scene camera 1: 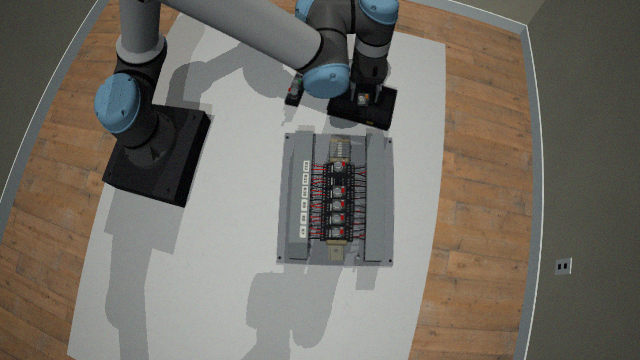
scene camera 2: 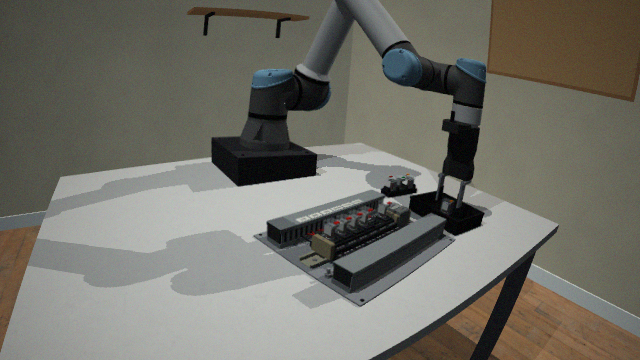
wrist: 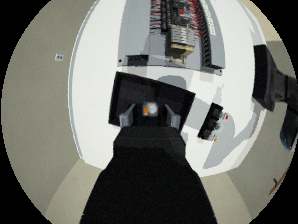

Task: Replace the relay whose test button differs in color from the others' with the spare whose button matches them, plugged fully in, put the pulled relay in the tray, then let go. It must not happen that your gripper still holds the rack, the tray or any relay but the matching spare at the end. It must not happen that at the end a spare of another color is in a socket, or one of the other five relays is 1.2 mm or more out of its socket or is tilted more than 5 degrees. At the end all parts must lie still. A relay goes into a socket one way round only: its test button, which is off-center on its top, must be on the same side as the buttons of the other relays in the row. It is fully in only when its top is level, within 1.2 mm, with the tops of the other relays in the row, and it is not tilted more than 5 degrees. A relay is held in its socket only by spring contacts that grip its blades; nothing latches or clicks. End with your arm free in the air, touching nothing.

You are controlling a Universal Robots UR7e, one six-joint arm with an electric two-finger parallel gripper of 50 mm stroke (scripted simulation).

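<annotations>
Scene camera 1 and scene camera 2 both show a black tray, which is visible in the wrist view (130,89) too. On the tray, (scene camera 1: 380,92) and (scene camera 2: 467,217) are the same spot.
</annotations>
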